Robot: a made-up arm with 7 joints.
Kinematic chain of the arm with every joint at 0, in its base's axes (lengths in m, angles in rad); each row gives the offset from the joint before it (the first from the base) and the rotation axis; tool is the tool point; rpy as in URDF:
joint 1: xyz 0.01 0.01 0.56 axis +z
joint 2: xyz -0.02 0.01 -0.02 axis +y
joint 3: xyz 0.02 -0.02 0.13 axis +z
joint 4: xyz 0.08 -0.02 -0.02 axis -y
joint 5: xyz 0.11 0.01 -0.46 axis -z
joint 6: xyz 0.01 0.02 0 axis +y
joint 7: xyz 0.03 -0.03 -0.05 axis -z
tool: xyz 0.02 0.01 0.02 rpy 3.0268 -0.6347 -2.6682
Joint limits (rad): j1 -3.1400..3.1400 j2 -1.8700..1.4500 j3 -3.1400..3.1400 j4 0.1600..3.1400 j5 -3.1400..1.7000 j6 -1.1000..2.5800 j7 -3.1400..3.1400
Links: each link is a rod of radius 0.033 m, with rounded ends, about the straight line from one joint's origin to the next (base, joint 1, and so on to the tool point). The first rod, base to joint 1, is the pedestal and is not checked.
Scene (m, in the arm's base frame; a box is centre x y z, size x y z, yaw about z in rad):
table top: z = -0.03
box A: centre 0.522 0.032 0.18 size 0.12 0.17 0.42 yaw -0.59
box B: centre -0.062 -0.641 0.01 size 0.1 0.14 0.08 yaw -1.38
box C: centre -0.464 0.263 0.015 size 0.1 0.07 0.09 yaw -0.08
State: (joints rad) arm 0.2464 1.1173 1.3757 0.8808 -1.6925 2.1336 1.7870
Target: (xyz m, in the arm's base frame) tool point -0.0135 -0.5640 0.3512
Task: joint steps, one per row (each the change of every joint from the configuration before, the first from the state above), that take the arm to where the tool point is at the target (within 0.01 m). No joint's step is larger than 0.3 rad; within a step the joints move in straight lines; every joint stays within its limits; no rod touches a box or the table.
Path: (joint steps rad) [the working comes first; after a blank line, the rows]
Joints at the target: -1.2576 0.6233 -0.2620 1.4047 -1.6465 2.0882 1.7227
Straight joint move there: touches box A.

1: -0.2035 -0.1639 -0.2634 -0.0849 0.0655 -0.1710 -0.1290
2: -0.2035 -0.1639 -0.2634 -0.0850 0.0656 -0.1710 -0.1291
3: -0.2035 -0.1638 -0.2633 -0.0849 0.0655 -0.1710 -0.1290
4: -0.2036 -0.1639 -0.2634 -0.0849 0.0656 -0.1709 -0.1291
5: -0.2035 -0.1639 -0.2634 -0.0849 0.0655 -0.1710 -0.1290
6: -0.2035 -0.1639 -0.2634 -0.0850 0.0656 -0.1710 -0.1291
7: -0.2035 -0.1638 -0.2633 -0.0849 0.0655 -0.1710 -0.1290
8: -0.0199 0.1633 0.0514 0.2796 -0.1032 0.2879 0.2097
9: -0.0198 0.1632 0.0515 0.2796 -0.1032 0.2879 0.2098
10: -0.0199 0.1633 0.0515 0.2796 -0.1032 0.2878 0.2097
11: -0.0198 0.1633 0.0515 0.2796 -0.1032 0.2879 0.2098

